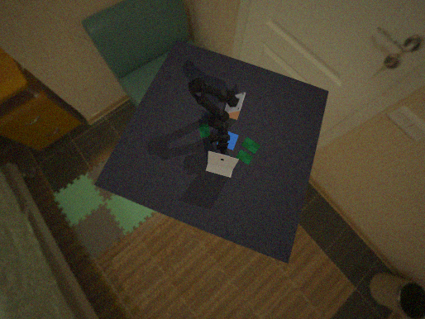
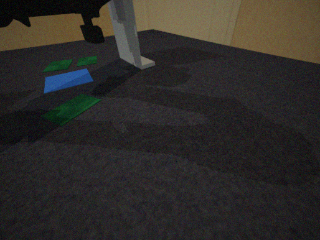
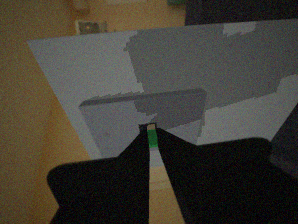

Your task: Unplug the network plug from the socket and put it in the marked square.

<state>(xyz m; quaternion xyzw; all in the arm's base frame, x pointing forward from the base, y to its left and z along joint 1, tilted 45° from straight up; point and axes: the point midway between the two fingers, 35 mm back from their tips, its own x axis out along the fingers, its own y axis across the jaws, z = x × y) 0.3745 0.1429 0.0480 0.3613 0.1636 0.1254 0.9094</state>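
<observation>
Now: gripper tip 180 mm past the blue marked square, 180 mm above it and 20 mm to the left of it. Also, from my gripper tip: white upright panel (60 mm below, 20 mm ahead).
</observation>
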